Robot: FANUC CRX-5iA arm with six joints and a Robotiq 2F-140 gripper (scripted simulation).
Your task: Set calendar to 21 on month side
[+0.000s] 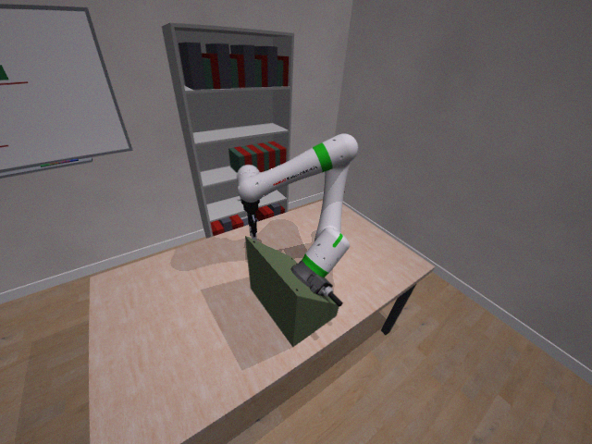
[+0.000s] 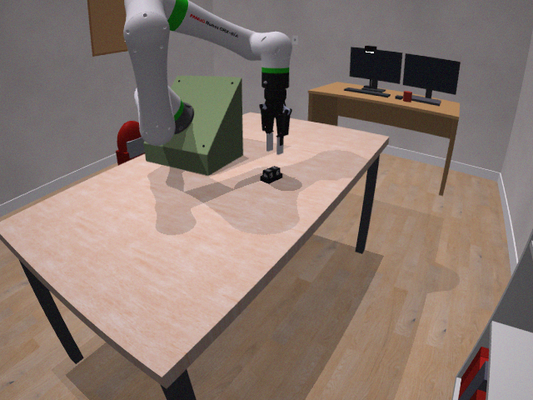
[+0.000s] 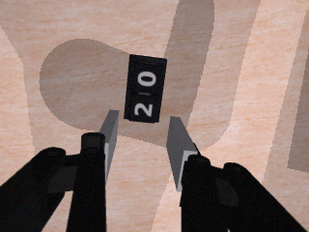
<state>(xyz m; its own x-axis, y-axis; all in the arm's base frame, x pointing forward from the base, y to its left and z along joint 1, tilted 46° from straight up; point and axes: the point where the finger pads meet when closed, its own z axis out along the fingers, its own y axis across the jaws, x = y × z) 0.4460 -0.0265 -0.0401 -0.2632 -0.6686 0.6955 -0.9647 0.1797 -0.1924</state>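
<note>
Right now my hand is 10 mm past the black tray, 20 mm to the left of it and 120 mm above it.
</note>
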